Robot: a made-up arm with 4 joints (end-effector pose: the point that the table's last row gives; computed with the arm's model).
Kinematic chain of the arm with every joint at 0, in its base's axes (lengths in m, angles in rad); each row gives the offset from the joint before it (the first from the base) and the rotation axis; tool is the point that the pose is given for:
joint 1: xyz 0 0 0.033 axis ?
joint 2: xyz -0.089 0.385 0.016 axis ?
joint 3: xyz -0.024 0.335 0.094 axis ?
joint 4: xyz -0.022 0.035 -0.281 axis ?
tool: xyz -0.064 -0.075 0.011
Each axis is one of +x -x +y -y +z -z.
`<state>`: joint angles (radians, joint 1 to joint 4).
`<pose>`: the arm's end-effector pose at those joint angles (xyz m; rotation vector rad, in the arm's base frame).
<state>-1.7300 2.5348 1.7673 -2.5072</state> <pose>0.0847 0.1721 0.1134 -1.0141 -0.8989 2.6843</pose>
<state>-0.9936 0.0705 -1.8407 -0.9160</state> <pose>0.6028 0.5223 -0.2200 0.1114 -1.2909 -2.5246</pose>
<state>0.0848 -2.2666 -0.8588 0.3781</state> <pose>-0.2134 0.2386 0.4363 1.7107 1.0339 -0.1897</pose>
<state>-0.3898 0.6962 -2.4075 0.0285</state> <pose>0.1570 0.5813 -0.3551 -0.5262 -0.7876 -2.6598</pose>
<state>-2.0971 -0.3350 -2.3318 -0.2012</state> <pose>0.7764 -0.3549 0.0083 -0.2436 0.1383 1.8197</pose>
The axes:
joint 1: +z
joint 2: -x
joint 3: +z
joint 4: -x

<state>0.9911 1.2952 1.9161 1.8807</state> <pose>-0.3601 0.0586 -0.2056 1.0045 1.2279 -1.7466</pose>
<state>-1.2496 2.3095 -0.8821 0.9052</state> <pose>-0.0287 0.1693 -0.1649 2.4766 -0.8446 0.6785</pose>
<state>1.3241 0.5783 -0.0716 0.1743</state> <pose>-0.5831 -0.0609 -0.2540 -0.6223 -0.5049 1.1861</pose>
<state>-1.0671 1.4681 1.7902 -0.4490</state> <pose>0.1499 0.1486 -0.2303 0.1384 1.5714 0.2417</pose>
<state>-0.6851 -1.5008 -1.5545 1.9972</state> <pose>0.3104 0.4405 0.4616 0.1494 1.5837 -0.2569</pose>
